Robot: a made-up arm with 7 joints. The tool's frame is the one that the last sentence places. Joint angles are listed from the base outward.
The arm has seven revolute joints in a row. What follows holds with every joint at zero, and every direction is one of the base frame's.
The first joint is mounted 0.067 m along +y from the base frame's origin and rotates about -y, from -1.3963 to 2 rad.
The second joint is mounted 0.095 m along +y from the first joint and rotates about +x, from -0.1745 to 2 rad.
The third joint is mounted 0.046 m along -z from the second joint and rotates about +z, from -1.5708 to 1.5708 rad.
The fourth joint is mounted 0.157 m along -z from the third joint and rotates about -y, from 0 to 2.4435 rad.
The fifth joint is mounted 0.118 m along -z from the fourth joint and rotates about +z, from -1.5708 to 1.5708 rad.
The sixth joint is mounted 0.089 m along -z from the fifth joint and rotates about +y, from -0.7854 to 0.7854 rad.
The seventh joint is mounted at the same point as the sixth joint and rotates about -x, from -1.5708 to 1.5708 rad.
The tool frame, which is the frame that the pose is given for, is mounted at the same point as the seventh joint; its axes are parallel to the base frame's.
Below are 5 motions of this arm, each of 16 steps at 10 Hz.
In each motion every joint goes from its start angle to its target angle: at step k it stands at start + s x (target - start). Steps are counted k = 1, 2, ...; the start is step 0. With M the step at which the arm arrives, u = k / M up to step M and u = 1 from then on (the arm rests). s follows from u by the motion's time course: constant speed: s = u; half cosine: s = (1 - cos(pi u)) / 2; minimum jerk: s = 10 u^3 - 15 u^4 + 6 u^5.
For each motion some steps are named. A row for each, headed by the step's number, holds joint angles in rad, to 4 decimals.
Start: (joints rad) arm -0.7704 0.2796 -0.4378 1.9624 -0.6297 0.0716 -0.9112
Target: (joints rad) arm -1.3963 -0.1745 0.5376 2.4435 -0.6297 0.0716 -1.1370
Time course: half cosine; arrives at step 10
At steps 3, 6, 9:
3: -0.8994 0.1860 -0.2368 2.0616 -0.6297 0.0716 -0.9577
6: -1.1801 -0.0176 0.2006 2.2773 -0.6297 0.0716 -1.0590
9: -1.3810 -0.1634 0.5137 2.4317 -0.6297 0.0716 -1.1315

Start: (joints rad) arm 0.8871 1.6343 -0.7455 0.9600 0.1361 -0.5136 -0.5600
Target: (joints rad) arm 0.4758 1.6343 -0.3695 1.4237 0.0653 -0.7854 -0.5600
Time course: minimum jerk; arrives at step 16
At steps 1, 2, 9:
1: 0.8862 1.6343 -0.7447 0.9610 0.1359 -0.5142 -0.5600
2: 0.8805 1.6343 -0.7395 0.9674 0.1350 -0.5180 -0.5600
9: 0.6338 1.6343 -0.5139 1.2456 0.0925 -0.6810 -0.5600

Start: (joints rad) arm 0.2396 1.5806 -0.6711 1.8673 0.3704 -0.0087 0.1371
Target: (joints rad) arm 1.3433 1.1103 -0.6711 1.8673 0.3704 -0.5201 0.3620
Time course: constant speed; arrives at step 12
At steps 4, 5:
4: 0.6075 1.4238 -0.6711 1.8673 0.3704 -0.1792 0.2121
5: 0.6995 1.3846 -0.6711 1.8673 0.3704 -0.2218 0.2308

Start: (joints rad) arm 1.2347 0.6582 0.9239 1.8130 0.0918 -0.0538 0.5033
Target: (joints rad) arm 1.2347 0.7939 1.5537 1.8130 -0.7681 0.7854 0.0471
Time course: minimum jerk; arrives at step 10
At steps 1, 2, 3, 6, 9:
1: 1.2347 0.6594 0.9293 1.8130 0.0844 -0.0466 0.4994
2: 1.2347 0.6661 0.9604 1.8130 0.0420 -0.0052 0.4769
3: 1.2347 0.6803 1.0266 1.8130 -0.0484 0.0831 0.4289
6: 1.2347 0.7508 1.3538 1.8130 -0.4951 0.5190 0.1919
9: 1.2347 0.7927 1.5483 1.8130 -0.7607 0.7782 0.0510

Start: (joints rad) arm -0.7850 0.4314 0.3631 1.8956 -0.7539 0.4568 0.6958
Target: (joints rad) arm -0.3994 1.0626 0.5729 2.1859 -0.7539 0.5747 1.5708
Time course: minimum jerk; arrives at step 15
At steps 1, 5, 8, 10, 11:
1: -0.7840 0.4331 0.3637 1.8964 -0.7539 0.4571 0.6981
5: -0.7041 0.5639 0.4071 1.9565 -0.7539 0.4815 0.8794
8: -0.5682 0.7863 0.4811 2.0588 -0.7539 0.5231 1.1878
10: -0.4803 0.9301 0.5289 2.1250 -0.7539 0.5500 1.3872
11: -0.4464 0.9857 0.5473 2.1505 -0.7539 0.5603 1.4642

